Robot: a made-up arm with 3 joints.
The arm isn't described. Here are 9 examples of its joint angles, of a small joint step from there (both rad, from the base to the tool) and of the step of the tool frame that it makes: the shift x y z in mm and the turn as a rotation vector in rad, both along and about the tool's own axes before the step.
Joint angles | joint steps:
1: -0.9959 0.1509 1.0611 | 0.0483 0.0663 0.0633
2: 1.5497 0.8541 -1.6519 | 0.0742 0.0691 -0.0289
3: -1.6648 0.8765 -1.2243 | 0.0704 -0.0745 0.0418
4: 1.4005 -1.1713 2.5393 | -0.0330 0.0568 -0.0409
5: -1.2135 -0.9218 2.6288 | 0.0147 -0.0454 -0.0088
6: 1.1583 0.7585 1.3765 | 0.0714 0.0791 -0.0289
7: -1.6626 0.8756 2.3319 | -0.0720 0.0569 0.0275
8: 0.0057 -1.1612 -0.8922 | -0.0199 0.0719 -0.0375
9: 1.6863 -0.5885 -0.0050 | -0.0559 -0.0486 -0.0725
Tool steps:
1: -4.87 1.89 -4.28 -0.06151 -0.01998 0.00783
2: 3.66 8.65 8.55 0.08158 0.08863 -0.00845
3: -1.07 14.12 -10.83 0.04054 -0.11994 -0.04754
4: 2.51 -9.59 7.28 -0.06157 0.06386 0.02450
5: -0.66 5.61 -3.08 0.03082 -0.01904 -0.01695
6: -7.70 2.37 5.95 -0.11392 0.05808 0.00835
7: 0.41 -4.35 4.42 -0.00160 0.04714 -0.04587
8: 0.82 -3.87 7.39 0.02540 0.10045 -0.00737
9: -0.45 -9.04 7.40 0.04478 0.02177 0.01358
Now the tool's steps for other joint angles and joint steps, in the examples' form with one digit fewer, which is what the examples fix.
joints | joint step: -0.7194 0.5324 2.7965 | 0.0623 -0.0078 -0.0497
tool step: -2.4 1.5 4.9 0.0168 0.0329 0.0557
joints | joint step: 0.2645 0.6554 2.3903 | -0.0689 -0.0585 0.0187
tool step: 4.9 3.6 -8.6 0.0380 -0.0453 -0.0855
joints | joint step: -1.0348 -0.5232 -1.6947 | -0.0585 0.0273 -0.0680
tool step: 0.1 -16.0 4.6 -0.0074 0.0749 0.0640
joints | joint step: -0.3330 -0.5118 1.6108 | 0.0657 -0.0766 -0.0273
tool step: -2.5 5.9 -3.8 0.0488 -0.0171 0.0661
